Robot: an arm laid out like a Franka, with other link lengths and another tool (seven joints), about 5 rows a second.
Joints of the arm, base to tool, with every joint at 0 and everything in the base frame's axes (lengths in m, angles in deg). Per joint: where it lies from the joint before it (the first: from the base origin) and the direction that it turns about. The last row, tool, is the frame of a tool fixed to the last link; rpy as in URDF.
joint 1: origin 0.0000 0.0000 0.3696 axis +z
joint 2: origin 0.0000 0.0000 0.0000 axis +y
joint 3: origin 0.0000 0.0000 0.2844 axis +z
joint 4: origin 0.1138 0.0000 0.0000 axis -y
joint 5: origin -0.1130 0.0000 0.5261 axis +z
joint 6: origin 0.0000 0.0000 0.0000 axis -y
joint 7: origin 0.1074 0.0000 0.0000 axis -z
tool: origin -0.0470 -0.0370 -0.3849 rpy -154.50 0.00 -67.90
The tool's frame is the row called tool.
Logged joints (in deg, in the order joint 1, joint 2, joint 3, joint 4, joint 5, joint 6, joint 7), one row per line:
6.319 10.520 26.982 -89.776 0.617 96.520 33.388
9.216 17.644 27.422 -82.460 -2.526 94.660 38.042
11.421 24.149 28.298 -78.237 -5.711 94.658 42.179
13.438 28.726 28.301 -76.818 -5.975 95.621 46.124
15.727 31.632 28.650 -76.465 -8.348 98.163 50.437
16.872 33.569 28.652 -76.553 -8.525 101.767 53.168
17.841 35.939 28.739 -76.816 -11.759 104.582 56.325
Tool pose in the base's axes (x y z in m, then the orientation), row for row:
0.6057 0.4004 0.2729 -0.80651 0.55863 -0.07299 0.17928
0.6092 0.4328 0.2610 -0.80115 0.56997 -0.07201 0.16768
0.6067 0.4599 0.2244 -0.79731 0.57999 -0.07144 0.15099
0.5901 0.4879 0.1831 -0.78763 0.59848 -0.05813 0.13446
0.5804 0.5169 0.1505 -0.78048 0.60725 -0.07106 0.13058
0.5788 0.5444 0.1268 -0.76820 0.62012 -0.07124 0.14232
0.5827 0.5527 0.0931 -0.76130 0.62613 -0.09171 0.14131
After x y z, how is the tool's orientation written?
As a quaternion, x y z w.
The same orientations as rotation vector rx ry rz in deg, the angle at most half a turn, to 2 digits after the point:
-130.63 90.48 -11.82
-130.59 92.91 -11.74
-131.17 95.42 -11.75
-130.79 99.38 -9.65
-129.89 101.06 -11.83
-127.00 102.52 -11.78
-125.93 103.57 -15.17

